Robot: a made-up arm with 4 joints. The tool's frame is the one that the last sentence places.
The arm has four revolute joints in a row. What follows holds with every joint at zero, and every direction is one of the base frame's. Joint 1 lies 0.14 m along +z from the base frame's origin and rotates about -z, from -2.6 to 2.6 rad. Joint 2 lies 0.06 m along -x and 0.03 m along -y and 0.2 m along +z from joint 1 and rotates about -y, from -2.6 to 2.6 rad. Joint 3 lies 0.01 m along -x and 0.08 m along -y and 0.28 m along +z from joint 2 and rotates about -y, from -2.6 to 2.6 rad. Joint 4 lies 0.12 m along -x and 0.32 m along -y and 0.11 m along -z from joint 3 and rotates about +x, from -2.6 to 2.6 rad. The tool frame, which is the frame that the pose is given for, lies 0.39 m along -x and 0.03 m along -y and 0.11 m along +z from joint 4; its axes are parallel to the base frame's.
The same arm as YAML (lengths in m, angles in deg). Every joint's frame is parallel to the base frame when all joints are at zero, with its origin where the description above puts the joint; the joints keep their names.
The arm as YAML. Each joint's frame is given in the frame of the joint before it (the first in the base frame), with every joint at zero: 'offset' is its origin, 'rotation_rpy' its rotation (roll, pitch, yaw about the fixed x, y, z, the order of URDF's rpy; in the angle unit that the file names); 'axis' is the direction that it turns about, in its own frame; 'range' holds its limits. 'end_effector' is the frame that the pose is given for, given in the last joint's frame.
length_unit: m
angle_unit: deg
chain:
  - id: joint 1
    offset: [0.0, 0.0, 0.14]
    rotation_rpy: [0.0, 0.0, 0.0]
    axis: [0.0, 0.0, -1.0]
    range: [-148.97, 148.97]
  - id: joint 2
    offset: [-0.06, -0.03, 0.2]
    rotation_rpy: [0.0, 0.0, 0.0]
    axis: [0.0, -1.0, 0.0]
    range: [-148.97, 148.97]
  - id: joint 3
    offset: [-0.01, -0.08, 0.28]
    rotation_rpy: [0.0, 0.0, 0.0]
    axis: [0.0, -1.0, 0.0]
    range: [-148.97, 148.97]
  - id: joint 4
    offset: [-0.12, -0.32, -0.11]
    rotation_rpy: [0.0, 0.0, 0.0]
    axis: [1.0, 0.0, 0.0]
    range: [-148.97, 148.97]
end_effector:
  offset: [-0.39, -0.03, 0.11]
  rotation_rpy: [0.0, 0.0, 0.0]

